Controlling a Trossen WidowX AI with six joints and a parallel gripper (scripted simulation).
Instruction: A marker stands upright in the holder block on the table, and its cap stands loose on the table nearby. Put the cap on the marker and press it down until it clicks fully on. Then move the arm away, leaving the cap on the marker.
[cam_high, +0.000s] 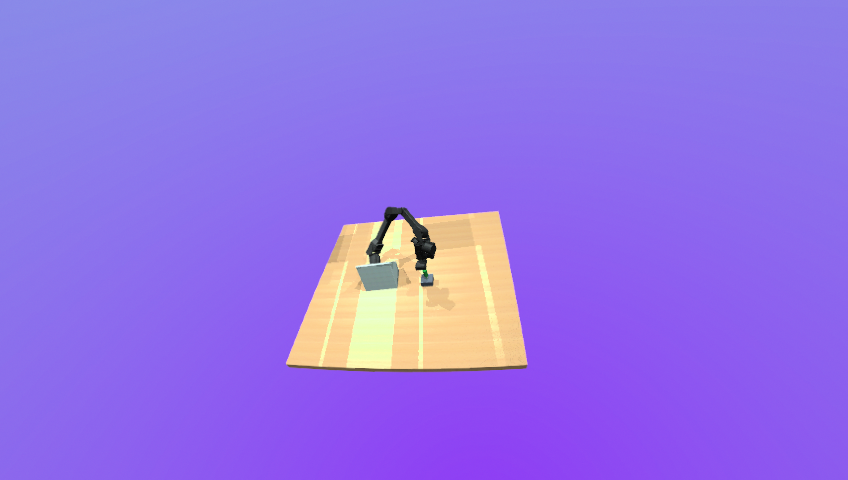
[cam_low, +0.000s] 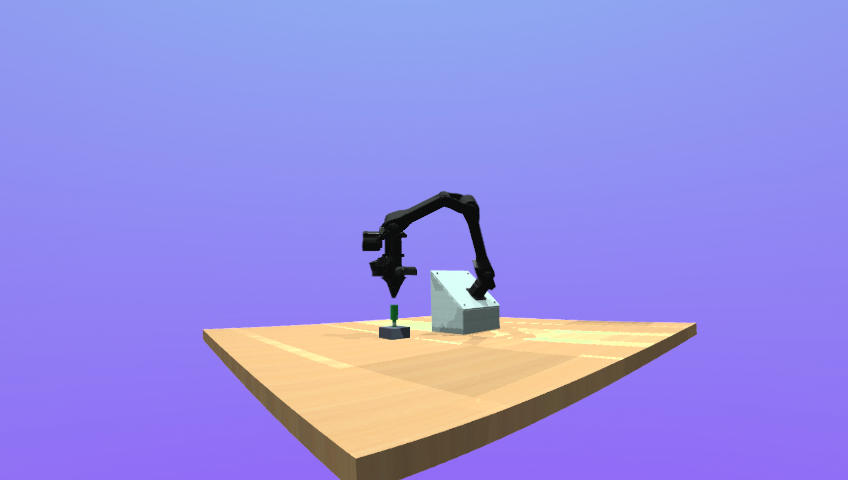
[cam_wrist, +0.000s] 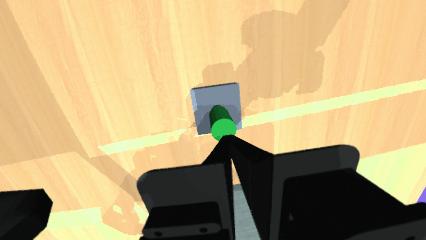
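Right now my gripper tip is 5 cm above the green cap.
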